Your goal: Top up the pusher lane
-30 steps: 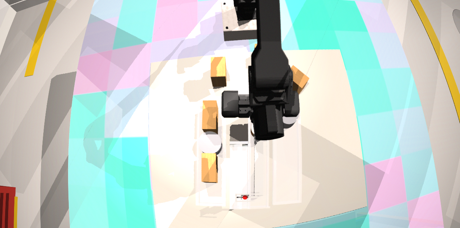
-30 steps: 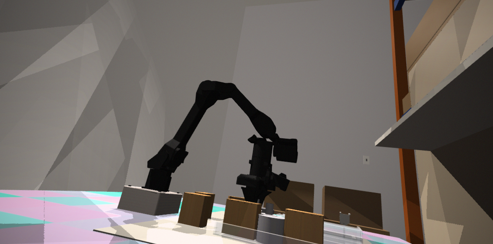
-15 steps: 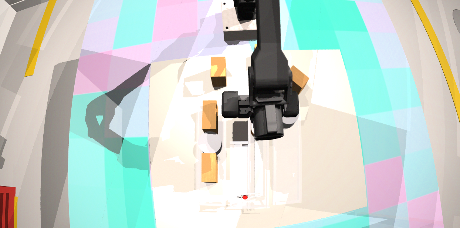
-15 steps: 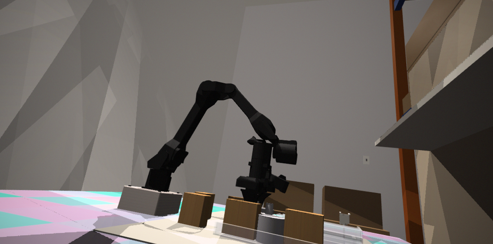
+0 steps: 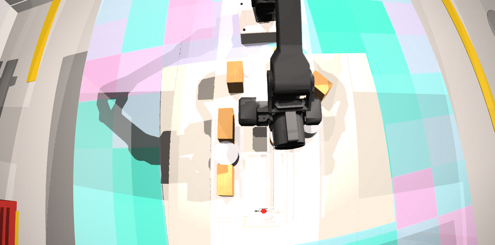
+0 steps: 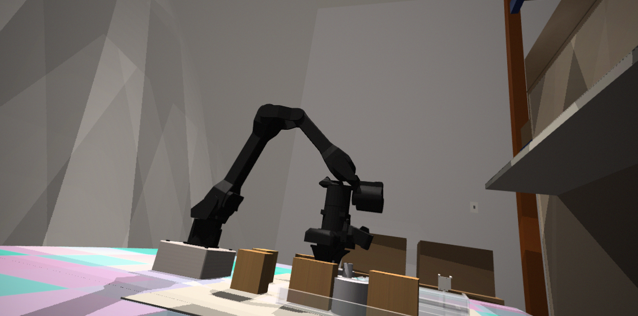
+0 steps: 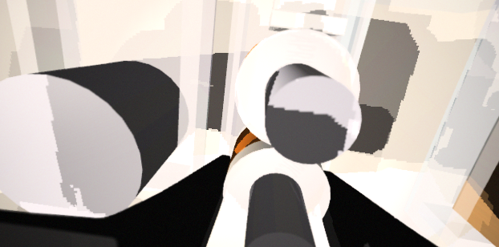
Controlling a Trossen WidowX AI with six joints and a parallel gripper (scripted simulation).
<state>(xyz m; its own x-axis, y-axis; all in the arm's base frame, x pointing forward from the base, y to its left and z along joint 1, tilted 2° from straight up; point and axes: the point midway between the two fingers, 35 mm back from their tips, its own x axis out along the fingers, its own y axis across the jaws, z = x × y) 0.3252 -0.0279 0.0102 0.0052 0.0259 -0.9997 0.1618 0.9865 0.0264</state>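
The clear sprung lane lies 14 cm ahead of my gripper tip, 5 cm to the right of it and 1 cm below it. Round my gripper tip: red mark (22 cm ahead, 7 cm to the right, 4 cm above).
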